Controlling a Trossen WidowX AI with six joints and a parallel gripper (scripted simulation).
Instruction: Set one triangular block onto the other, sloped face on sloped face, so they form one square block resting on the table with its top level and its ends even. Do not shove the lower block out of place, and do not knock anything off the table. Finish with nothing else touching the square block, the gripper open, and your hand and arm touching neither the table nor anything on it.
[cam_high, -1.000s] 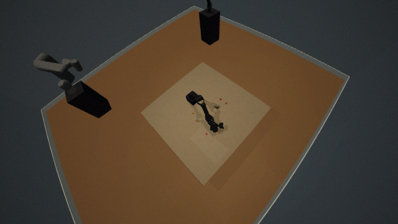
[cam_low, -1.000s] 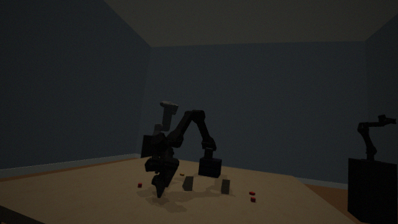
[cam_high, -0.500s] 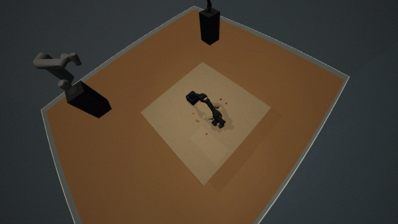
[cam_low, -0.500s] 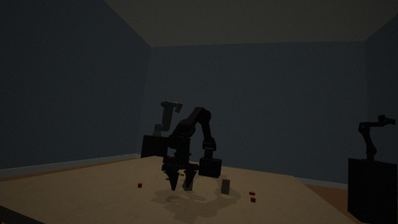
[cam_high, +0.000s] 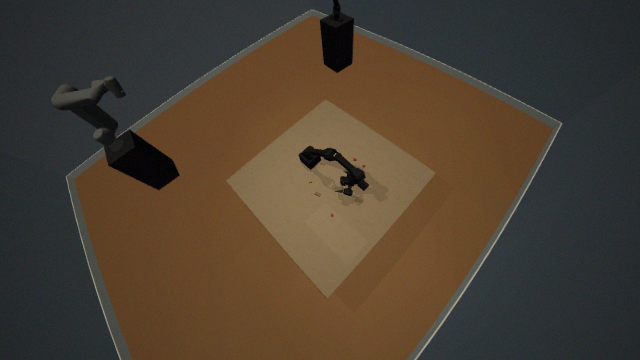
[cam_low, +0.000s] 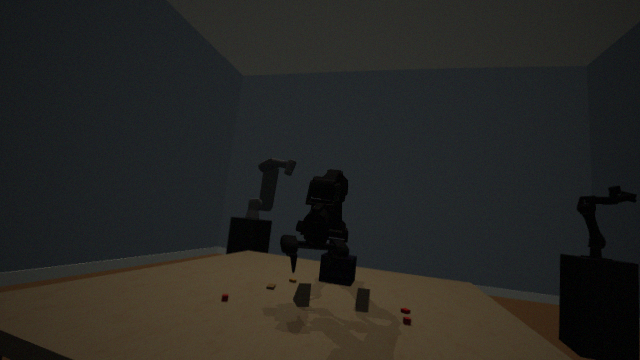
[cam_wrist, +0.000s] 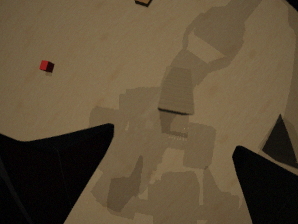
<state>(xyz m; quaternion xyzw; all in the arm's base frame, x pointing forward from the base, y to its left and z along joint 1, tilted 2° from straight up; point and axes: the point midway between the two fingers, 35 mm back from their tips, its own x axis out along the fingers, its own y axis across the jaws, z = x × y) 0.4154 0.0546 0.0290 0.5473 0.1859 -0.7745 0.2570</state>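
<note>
The triangular block lies 30 mm behind my gripper tip, 20 mm to the right of it and 80 mm below it. Also, from my gripper tip: tan piece: 130 mm behind, 190 mm to the right, 100 mm below.
</note>
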